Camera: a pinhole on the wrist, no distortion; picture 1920 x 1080 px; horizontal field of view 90.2 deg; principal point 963.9 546.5 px. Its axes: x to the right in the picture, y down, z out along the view. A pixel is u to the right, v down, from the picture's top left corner.
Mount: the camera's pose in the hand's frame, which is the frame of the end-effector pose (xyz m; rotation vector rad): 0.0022 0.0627 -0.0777 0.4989 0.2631 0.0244
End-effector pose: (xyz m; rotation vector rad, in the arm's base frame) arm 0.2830 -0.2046 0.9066 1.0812 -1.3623 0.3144
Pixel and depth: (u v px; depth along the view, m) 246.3 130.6 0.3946
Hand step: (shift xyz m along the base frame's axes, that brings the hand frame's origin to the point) 0.0188 -0.2681 -0.3376
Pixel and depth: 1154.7 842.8 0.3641
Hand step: -0.1215 -0.2708 0.1074
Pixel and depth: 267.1 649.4 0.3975
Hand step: -0.1800 -0.2563 -0.2581
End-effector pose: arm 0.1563 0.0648 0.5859 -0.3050 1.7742 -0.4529
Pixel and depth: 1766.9 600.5 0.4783
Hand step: 0.1038 -0.3494 -0.4468
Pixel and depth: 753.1 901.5 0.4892
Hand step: 0.4262 -0.0916 -0.1106
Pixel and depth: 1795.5 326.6 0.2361
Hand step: -0.0218 -0.1884 -0.1976
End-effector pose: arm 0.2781 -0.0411 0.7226 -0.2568 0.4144 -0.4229
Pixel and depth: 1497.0 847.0 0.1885
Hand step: 0.1772 -0.0245 0.0116
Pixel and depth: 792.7 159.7 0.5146
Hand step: 0.0263 -0.2988 0.3561
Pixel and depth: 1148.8 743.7 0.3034
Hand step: 0.1938 -0.0492 0.1320
